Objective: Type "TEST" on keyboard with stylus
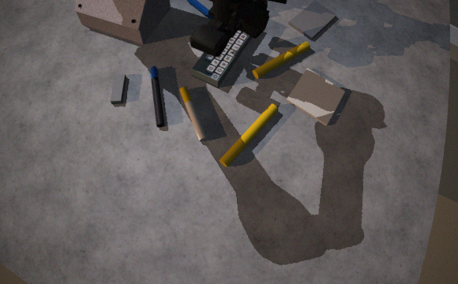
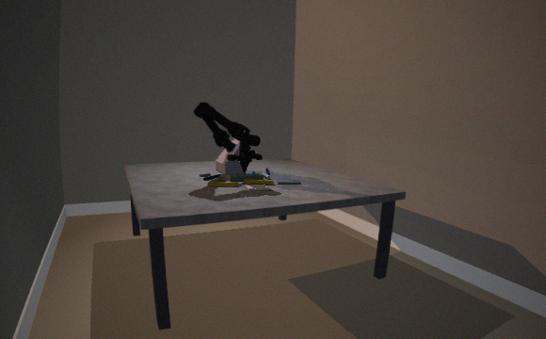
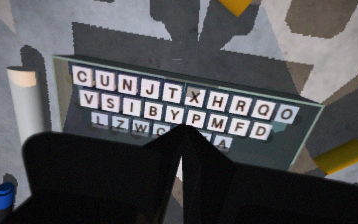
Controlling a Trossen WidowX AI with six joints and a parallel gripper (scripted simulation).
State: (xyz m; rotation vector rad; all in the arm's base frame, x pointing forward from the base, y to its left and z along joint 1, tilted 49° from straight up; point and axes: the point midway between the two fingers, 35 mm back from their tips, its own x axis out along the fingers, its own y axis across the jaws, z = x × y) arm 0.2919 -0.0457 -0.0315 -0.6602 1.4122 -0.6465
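Right now the T key is 2 cm ahead of my gripper tip, 1 cm to the left of it and 3 cm below it. From my gripper tip the other things lie so: blue stylus: 15 cm behind, 11 cm to the left, 3 cm below; then yellow-and-white marker: 16 cm to the right, 3 cm below; then white cylinder: 3 cm behind, 14 cm to the left, 3 cm below.
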